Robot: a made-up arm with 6 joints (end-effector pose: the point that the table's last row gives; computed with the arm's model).
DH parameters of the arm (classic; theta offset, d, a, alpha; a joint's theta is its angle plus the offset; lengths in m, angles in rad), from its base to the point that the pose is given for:
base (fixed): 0 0.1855 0 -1.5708
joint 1: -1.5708 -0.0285 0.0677 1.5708
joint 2: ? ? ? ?
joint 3: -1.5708 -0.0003 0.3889 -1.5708
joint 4: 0 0.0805 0.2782 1.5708
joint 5: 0 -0.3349 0.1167 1.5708
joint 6: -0.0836 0 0.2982 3.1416
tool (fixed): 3.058 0.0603 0 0
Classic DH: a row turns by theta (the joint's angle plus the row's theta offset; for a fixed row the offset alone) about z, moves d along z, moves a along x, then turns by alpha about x.
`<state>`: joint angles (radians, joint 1 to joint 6).
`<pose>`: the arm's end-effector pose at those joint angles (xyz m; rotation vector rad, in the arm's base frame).
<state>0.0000 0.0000 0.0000 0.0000 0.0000 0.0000</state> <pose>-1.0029 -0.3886 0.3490 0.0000 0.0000 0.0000</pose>
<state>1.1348 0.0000 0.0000 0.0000 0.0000 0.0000</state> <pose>-0.2753 -0.3886 1.1636 0.0000 1.1348 0.0000</pose>
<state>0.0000 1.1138 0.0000 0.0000 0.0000 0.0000</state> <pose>-1.0029 -0.1014 0.6186 -1.1138 0.0000 0.0000</pose>
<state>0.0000 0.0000 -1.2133 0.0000 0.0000 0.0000</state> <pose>-0.4321 -0.3886 -0.7551 0.0000 -1.2133 0.0000</pose>
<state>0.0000 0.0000 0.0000 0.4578 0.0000 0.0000</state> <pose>-0.7726 -0.6574 0.3490 0.0000 0.0000 0.4578</pose>
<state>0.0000 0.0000 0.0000 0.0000 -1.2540 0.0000</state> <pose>-0.7752 -0.3886 -0.0858 0.0000 -1.2540 0.0000</pose>
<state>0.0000 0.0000 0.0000 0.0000 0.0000 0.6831</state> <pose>-0.9519 -0.1954 0.3490 0.0000 0.0000 -0.6831</pose>
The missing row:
joint 2: 0 -0.0781 -0.045 -1.5708
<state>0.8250 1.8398 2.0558 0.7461 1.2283 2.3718</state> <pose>0.3463 0.3630 0.0776 1.7658 -0.5020 -0.0854</pose>
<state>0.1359 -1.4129 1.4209 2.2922 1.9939 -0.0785</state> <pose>0.5287 -0.0780 0.4059 -0.5254 -0.7106 2.7959</pose>
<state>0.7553 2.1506 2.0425 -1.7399 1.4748 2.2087</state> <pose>0.0276 0.1159 -0.2462 -0.4681 1.0290 0.6201</pose>
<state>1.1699 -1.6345 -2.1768 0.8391 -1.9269 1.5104</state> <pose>0.0534 0.4279 -0.2947 0.7115 -2.6930 -0.6645</pose>
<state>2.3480 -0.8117 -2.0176 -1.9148 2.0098 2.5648</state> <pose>-0.2186 0.4879 -0.0421 -0.0600 -1.5328 0.9532</pose>
